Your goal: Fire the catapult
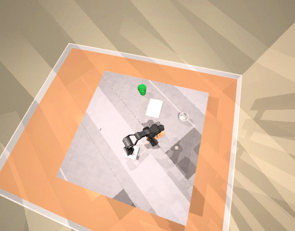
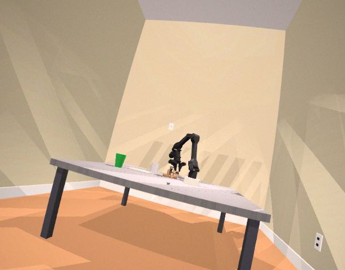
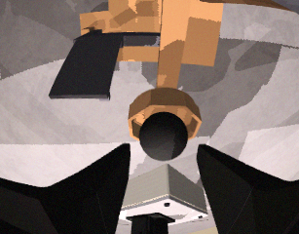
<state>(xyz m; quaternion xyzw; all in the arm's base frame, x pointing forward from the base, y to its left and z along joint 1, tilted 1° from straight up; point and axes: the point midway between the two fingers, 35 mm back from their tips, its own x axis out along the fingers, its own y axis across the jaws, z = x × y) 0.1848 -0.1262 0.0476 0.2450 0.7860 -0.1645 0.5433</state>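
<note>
The dark ball is 10 mm below my gripper tip. Also, from my gripper tip: wooden catapult (60 mm ahead, 20 mm to the right, 20 mm below); then white ball (280 mm to the right, 50 mm below, 40 mm ahead); then white flat sheet (350 mm ahead, 90 mm to the left, 70 mm below).
</note>
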